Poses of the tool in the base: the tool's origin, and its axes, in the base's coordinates. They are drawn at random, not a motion.
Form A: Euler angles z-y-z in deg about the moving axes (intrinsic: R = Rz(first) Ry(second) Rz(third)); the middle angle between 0 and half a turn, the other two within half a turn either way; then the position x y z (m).
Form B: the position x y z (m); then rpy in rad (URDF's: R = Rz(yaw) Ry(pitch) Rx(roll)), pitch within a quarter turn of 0, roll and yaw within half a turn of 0. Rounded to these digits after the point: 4 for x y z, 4 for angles.
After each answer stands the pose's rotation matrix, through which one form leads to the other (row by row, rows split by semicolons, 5 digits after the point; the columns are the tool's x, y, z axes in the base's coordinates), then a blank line. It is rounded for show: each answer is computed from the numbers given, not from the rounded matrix.
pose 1, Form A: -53.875 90.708 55.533 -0.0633 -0.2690 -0.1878
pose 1, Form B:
-0.0633 -0.2690 -0.1878 1.5858 0.6015 0.6390
0.66181 0.46313 0.58950; 0.49170 0.32542 -0.80767; -0.56589 0.82439 -0.01236

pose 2, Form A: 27.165 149.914 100.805 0.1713 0.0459 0.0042
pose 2, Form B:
0.1713 0.0459 0.0042 2.6242 -0.0941 1.8813
-0.30414 0.84177 0.44600; 0.94798 0.22125 0.22887; 0.09398 0.49241 -0.86527

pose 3, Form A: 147.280 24.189 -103.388 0.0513 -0.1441 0.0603
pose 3, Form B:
0.0513 -0.1441 0.0603 -0.4120 -0.0950 0.7859
0.70354 -0.62144 -0.34473; 0.70429 0.67448 0.22148; 0.09487 -0.39861 0.91220

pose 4, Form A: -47.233 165.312 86.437 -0.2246 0.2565 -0.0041
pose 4, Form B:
-0.2246 0.2565 -0.0041 2.8857 0.0158 0.8066
0.69188 0.70118 0.17217; 0.72184 -0.66656 -0.18614; -0.01576 0.25307 -0.96732

